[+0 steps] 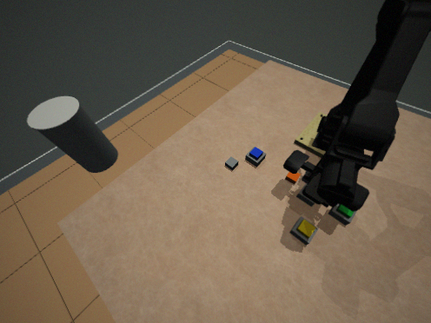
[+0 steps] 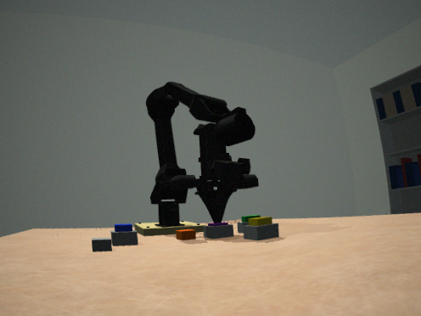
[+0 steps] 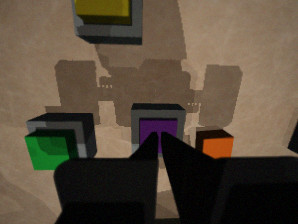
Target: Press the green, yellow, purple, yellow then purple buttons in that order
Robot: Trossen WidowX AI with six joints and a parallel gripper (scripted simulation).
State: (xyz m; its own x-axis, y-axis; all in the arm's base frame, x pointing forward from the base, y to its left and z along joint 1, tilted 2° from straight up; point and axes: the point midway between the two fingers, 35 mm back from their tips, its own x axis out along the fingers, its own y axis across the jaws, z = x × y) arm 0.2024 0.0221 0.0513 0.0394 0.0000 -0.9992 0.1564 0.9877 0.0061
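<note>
The purple button is 10 mm below my gripper tip. Round my gripper tip: green button (90 mm to the left); yellow button (110 mm ahead, 20 mm to the left); orange block (30 mm behind, 60 mm to the right, 20 mm below).
</note>
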